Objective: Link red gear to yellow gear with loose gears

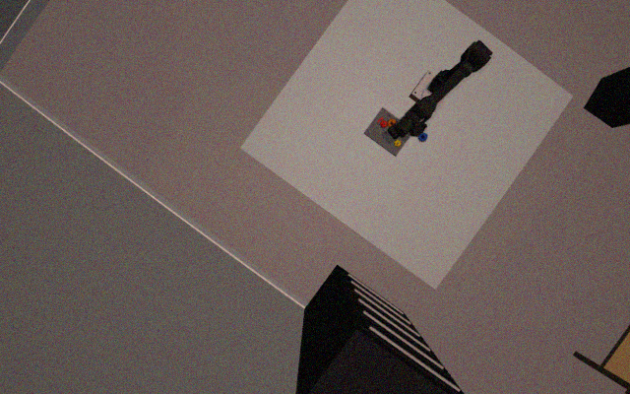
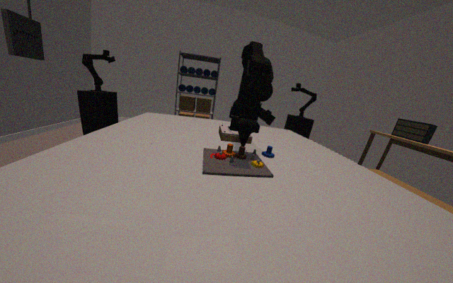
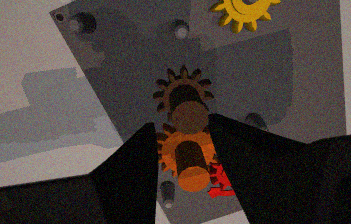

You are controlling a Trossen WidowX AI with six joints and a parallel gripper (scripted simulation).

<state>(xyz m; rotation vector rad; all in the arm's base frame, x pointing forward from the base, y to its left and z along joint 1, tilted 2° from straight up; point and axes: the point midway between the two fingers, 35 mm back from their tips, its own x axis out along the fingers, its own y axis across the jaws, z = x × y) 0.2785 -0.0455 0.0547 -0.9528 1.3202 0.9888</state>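
The brown gear is 1 cm ahead of my gripper tip and 3 cm below it. The rest, counted from my gripper tip: orange gear (1 cm behind, 4 cm to the right, 3 cm below); then red gear (2 cm ahead, 8 cm to the right, 4 cm below); then yellow gear (6 cm ahead, 4 cm to the left, 4 cm below).
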